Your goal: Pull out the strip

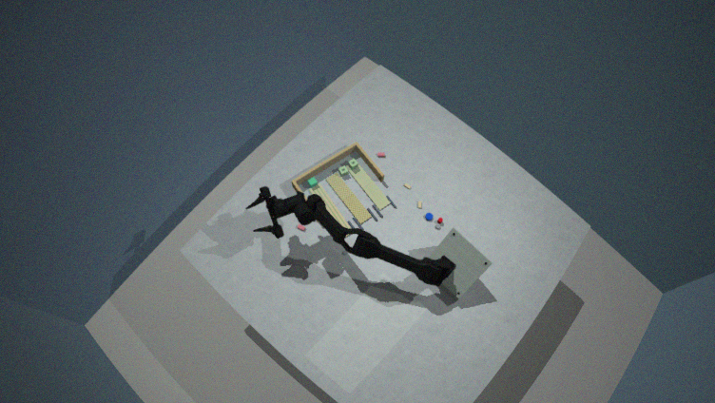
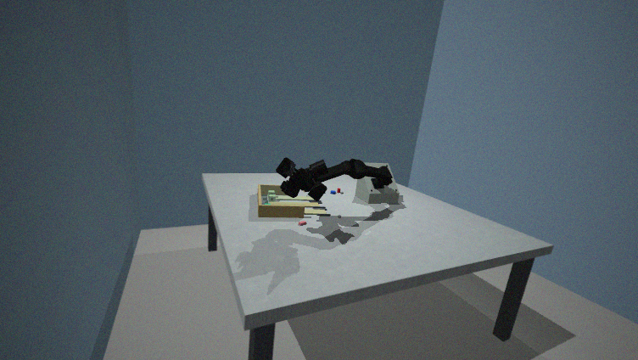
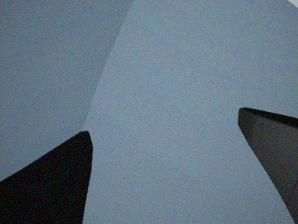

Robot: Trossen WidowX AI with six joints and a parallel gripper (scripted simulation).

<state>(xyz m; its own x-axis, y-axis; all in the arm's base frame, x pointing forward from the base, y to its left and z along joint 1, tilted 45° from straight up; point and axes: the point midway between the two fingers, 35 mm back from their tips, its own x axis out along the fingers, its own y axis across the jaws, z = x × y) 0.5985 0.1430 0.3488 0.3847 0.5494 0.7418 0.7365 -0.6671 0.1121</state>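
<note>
The blue piece is 530 mm to the right of my gripper tip, 430 mm behind it and 210 mm below it. Also, from my gripper tip: red piece: 550 mm to the right, 480 mm behind, 210 mm below.
</note>
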